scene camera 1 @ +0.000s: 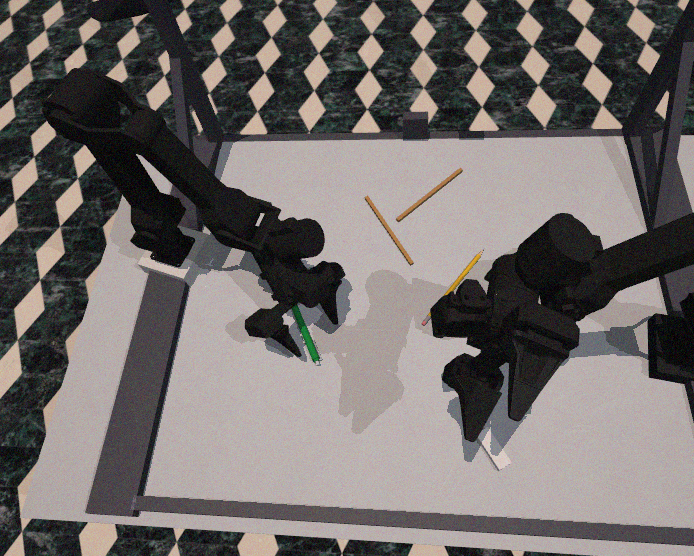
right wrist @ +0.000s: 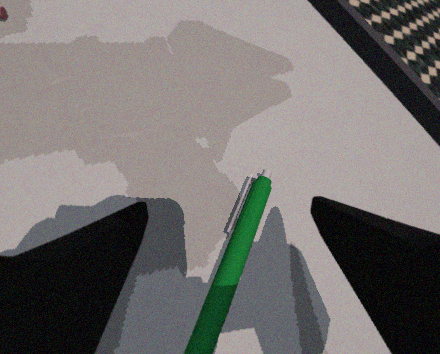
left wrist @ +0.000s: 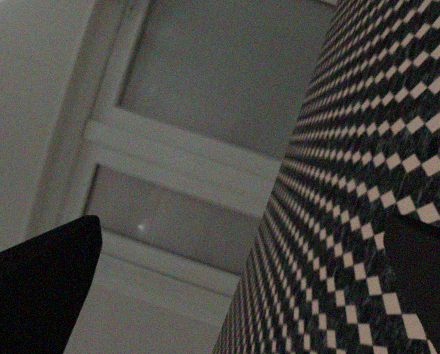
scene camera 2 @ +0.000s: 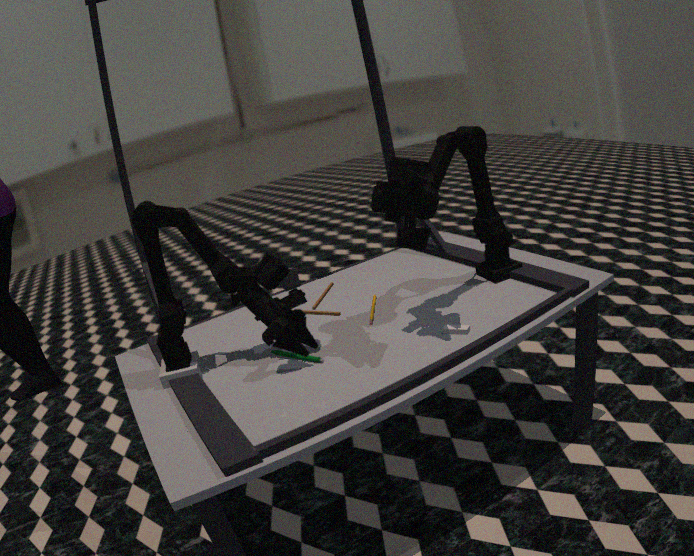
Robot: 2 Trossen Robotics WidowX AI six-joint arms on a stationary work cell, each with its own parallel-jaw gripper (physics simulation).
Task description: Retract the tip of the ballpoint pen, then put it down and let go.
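Seen in the pictures: left gripper, fingertip midpoint: (scene camera 1: 490, 431) (left wrist: 245, 230) (scene camera 2: 430, 205); right gripper, fingertip midpoint: (scene camera 1: 318, 339) (right wrist: 229, 207) (scene camera 2: 312, 351); left arm's base, link origin: (scene camera 1: 690, 347) (scene camera 2: 498, 263); right arm's base, link origin: (scene camera 1: 173, 248) (scene camera 2: 178, 363).
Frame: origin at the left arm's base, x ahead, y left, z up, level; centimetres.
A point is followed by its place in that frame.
Observation:
The green ballpoint pen (scene camera 1: 307, 335) @[x 60.3, y 9.3, z -1.9 cm] (scene camera 2: 298, 356) @[x 61.5, y 8.9, z -2.1 cm] (right wrist: 245, 235) @[x 59.9, y 10.1, z -1.8 cm] lies on the table at the left of the middle. Its clip and pale button end point toward the table's front in scene camera 1; its other end is hidden under the right gripper there and too small to judge in scene camera 2. My right gripper (scene camera 1: 318, 338) @[x 58.2, y 9.9, z -1.5 cm] (right wrist: 229, 207) @[x 58.2, y 9.9, z -1.5 cm] is open above the pen, with a finger on either side of it in the right wrist view and nothing held. My left gripper (scene camera 1: 493, 428) @[x 32.2, y 25.8, z 28.0 cm] (left wrist: 245, 230) @[x 32.2, y 25.8, z 28.0 cm] is open and empty, high over the right part of the table.
A yellow pencil (scene camera 1: 466, 270) @[x 35.4, y -8.6, z -2.4 cm] (scene camera 2: 373, 308) @[x 37.3, y -4.4, z -2.5 cm] lies beside the left gripper in scene camera 1. Two brown sticks (scene camera 1: 388, 229) @[x 50.9, y -14.7, z -2.4 cm] (scene camera 1: 428, 195) @[x 44.7, y -23.8, z -2.3 cm] lie farther back. A small white block (scene camera 1: 500, 459) @[x 26.5, y 22.7, z -1.9 cm] (scene camera 2: 458, 330) @[x 27.9, y 22.7, z -2.1 cm] lies below the left fingertips in scene camera 1. Dark rails edge the table.

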